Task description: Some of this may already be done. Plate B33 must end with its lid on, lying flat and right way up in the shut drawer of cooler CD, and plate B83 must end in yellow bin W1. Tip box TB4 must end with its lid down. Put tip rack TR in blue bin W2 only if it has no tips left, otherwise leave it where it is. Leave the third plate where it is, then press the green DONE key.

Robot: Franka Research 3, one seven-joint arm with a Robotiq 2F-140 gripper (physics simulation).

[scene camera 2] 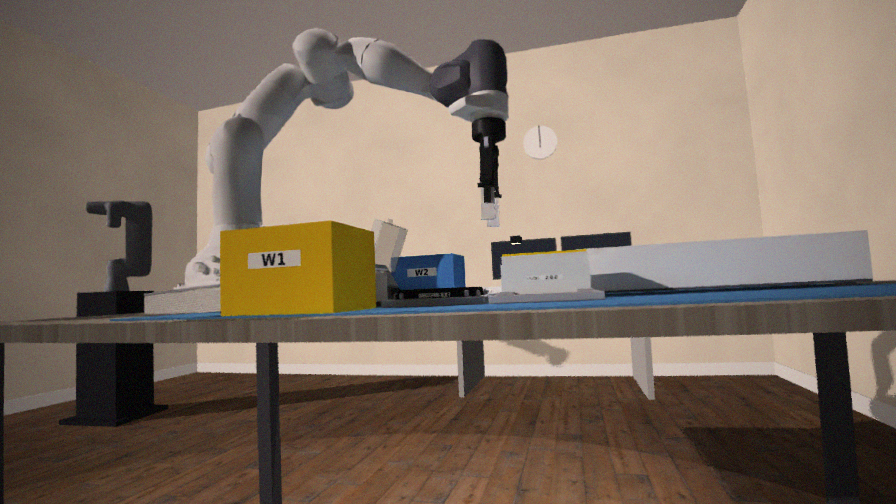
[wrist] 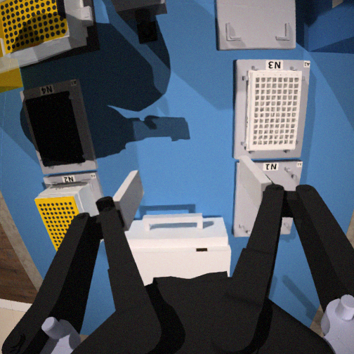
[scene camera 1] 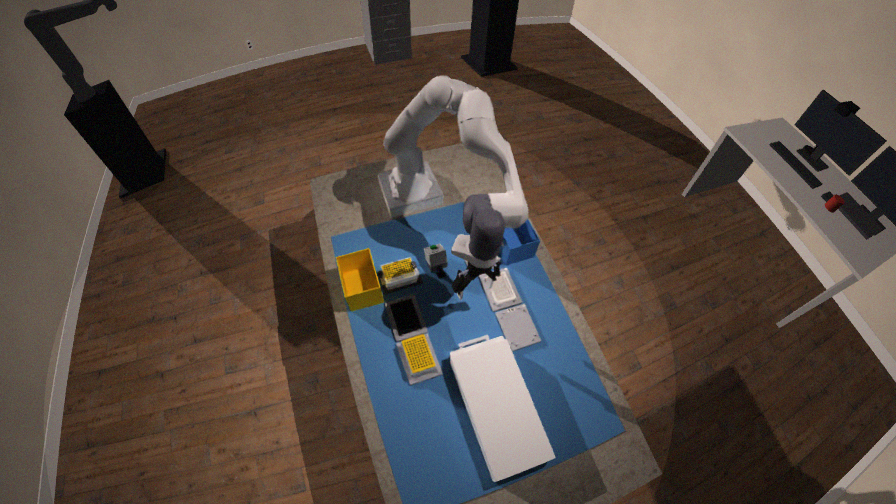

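Observation:
My gripper [scene camera 1: 478, 280] [scene camera 2: 490, 213] [wrist: 189, 174] is open and empty, high above the mat. A white plate [scene camera 1: 501, 288] [wrist: 273, 111] sits in nest N3 with its wells showing. A black plate [scene camera 1: 407, 315] [wrist: 54, 129] lies in nest N4. Plate names are not legible. The tip rack [scene camera 1: 418, 354] [scene camera 2: 545, 275] [wrist: 57, 217], yellow-topped with dark holes, stands on nest N2. The tip box [scene camera 1: 399, 271] has its lid [scene camera 2: 389, 236] tilted up. The white cooler [scene camera 1: 501, 407] [scene camera 2: 739, 258] [wrist: 175, 260] has its handled drawer shut. The green key [scene camera 1: 433, 247] tops a grey box.
Yellow bin W1 [scene camera 1: 364, 300] [scene camera 2: 275, 282] stands beside the tip box. Blue bin W2 [scene camera 1: 522, 252] [scene camera 2: 438, 273] is near the arm's wrist. Nest N1 [scene camera 1: 518, 327] [wrist: 243, 217] is bare, between N3 and the cooler. A grey bracketed pad [wrist: 256, 22] lies on N3's other side.

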